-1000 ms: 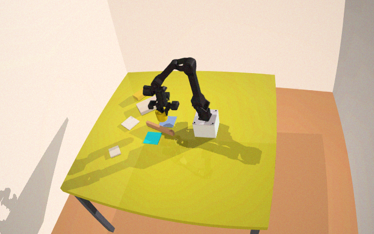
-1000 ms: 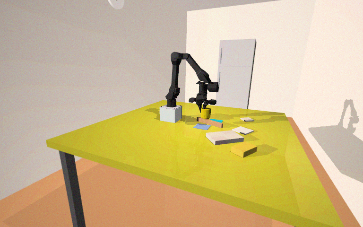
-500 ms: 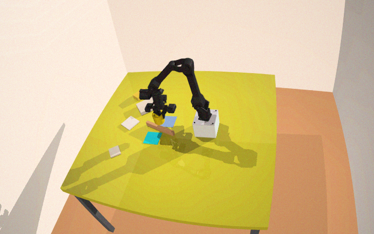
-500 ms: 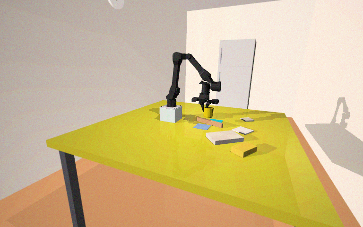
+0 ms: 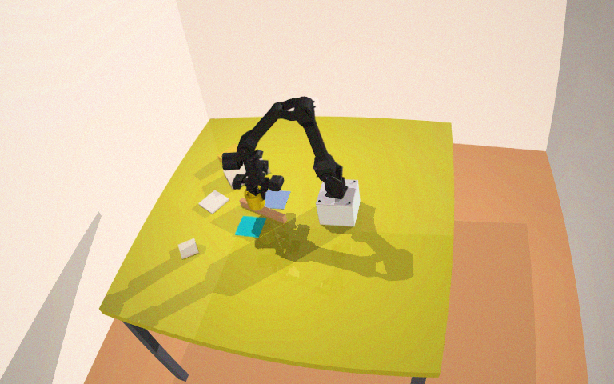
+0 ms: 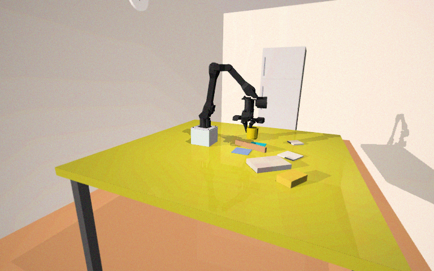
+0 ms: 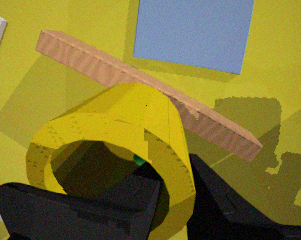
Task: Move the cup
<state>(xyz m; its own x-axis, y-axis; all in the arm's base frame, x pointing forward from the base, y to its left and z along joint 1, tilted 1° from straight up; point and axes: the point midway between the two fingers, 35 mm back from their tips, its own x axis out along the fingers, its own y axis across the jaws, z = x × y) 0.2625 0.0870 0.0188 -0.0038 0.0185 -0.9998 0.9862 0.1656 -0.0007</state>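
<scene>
My gripper tip is now 100 mm above the cyan pad, 70 mm to the right of it and 40 mm short of it. The rest, counted from my gripper tip: yellow cup (20 mm ahead); then green marble (20 mm to the left, 20 mm below, 20 mm ahead); then wooden bar (90 mm below, 30 mm ahead, 10 mm to the right).
</scene>
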